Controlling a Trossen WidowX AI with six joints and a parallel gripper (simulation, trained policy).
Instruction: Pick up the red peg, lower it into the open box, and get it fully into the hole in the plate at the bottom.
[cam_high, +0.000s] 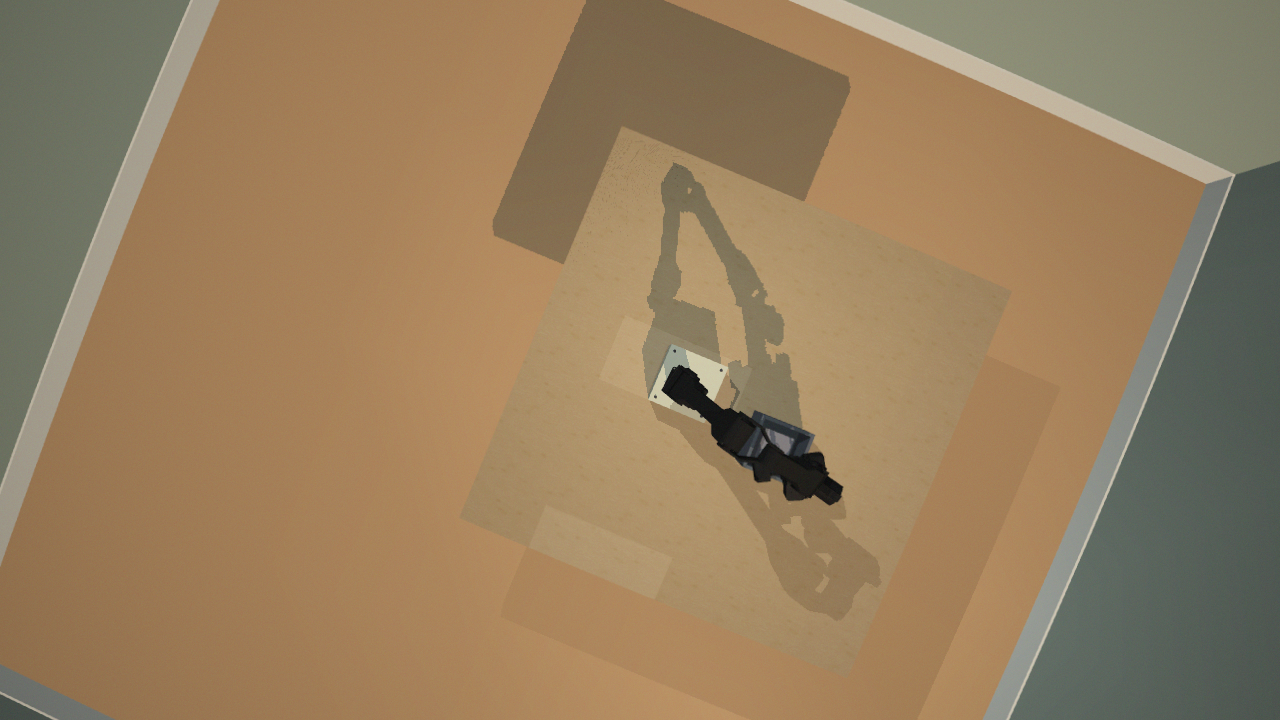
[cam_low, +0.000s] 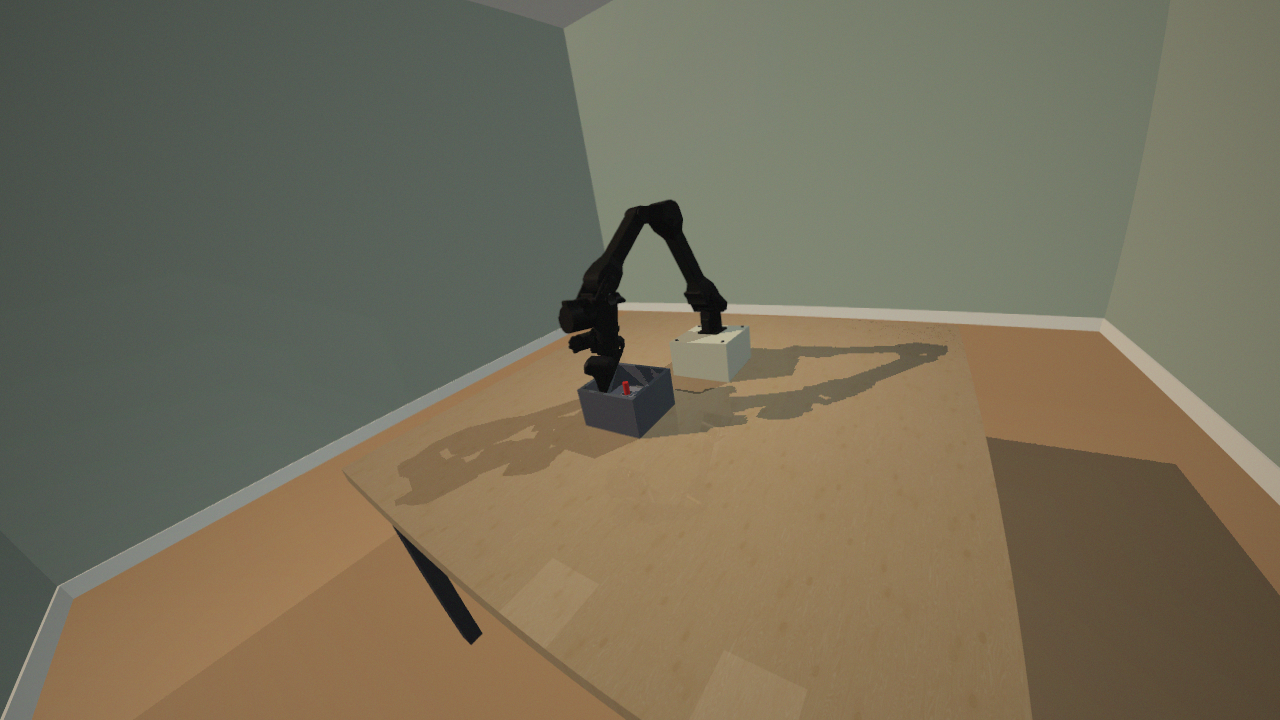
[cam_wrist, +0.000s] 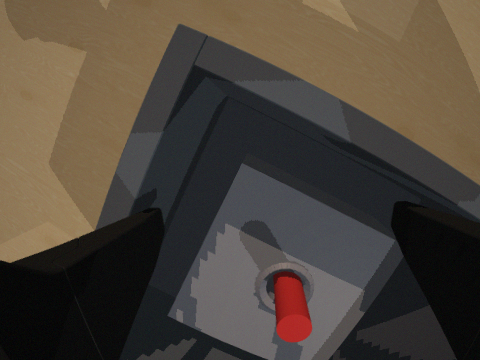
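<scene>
Now: the red peg 30 mm to the left of my gripper tip, 30 mm below it and 30 mm behind it. Also, from my gripper tip: dark box (60 mm below, 30 mm to the left, 30 mm behind); grey plate (40 mm below, 30 mm to the left, 30 mm behind).
</scene>
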